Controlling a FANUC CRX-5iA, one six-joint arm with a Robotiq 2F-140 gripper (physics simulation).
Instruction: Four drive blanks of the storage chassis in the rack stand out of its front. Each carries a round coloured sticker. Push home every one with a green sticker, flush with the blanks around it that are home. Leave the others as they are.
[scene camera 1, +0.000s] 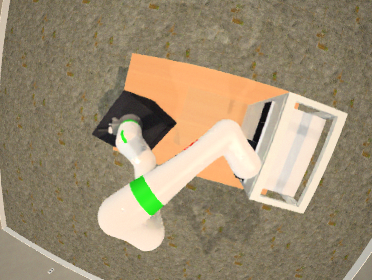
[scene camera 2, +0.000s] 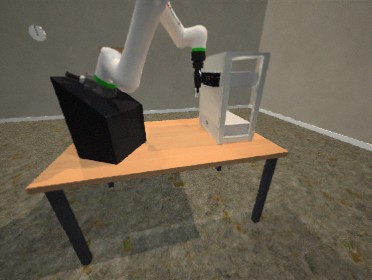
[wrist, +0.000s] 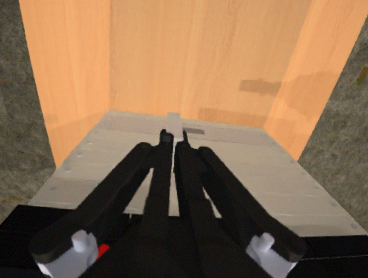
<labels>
rack: scene camera 1; scene camera 2 217, 77; wrist
same spot on rack: (wrist: 288, 193) = (scene camera 1: 257, 115)
</labels>
